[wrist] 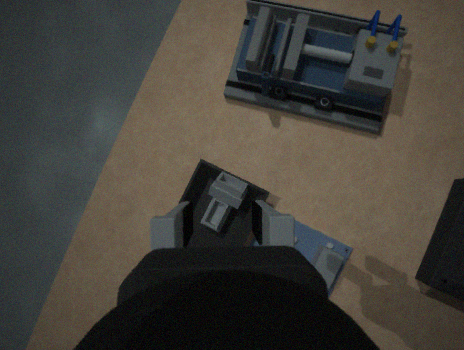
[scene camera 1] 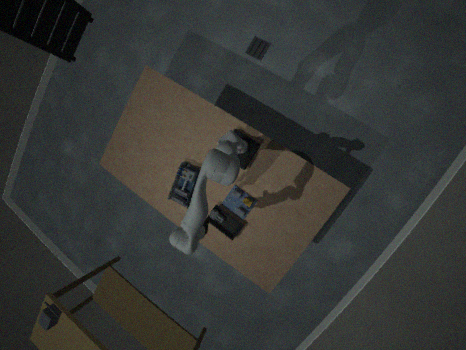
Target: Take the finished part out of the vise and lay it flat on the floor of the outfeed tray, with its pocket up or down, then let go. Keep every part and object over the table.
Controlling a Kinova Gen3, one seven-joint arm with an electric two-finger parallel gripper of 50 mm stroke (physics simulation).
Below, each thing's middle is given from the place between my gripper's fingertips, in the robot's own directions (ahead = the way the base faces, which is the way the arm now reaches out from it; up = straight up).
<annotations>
The vise end block (wrist: 377,57) lies 100 mm behind my hand, 300 mm to the right of it and 260 mm below it. From my hand the other things lie so: vise (wrist: 322,72) 290 mm to the right, 290 mm below.
</annotations>
